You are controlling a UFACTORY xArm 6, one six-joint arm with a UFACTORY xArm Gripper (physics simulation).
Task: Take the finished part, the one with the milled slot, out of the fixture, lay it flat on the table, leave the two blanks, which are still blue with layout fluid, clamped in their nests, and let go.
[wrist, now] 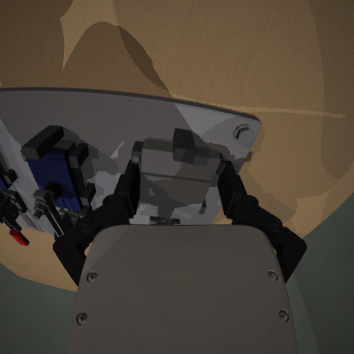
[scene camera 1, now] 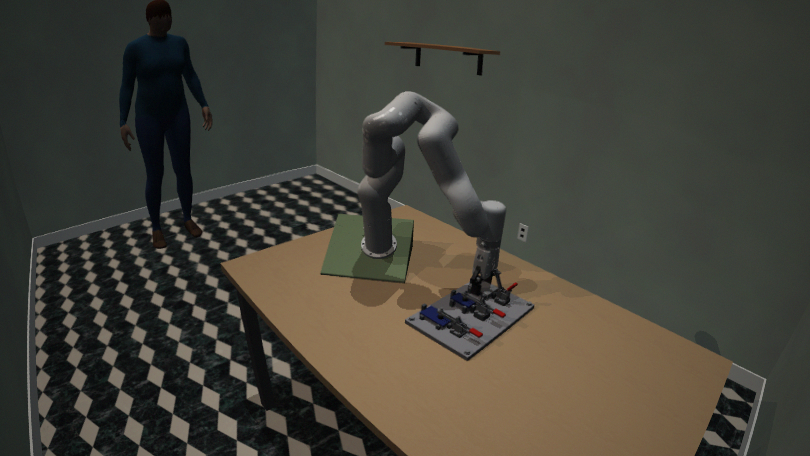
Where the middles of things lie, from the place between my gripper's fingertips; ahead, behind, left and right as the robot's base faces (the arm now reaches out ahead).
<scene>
My gripper is now 1 cm below the finished part (wrist: 168, 188) and 1 cm short of it. From my hand the other things lie so: grey fixture plate (scene camera 1: 494, 326) (10 cm to the right, 8 cm ahead, 1 cm below).
</scene>
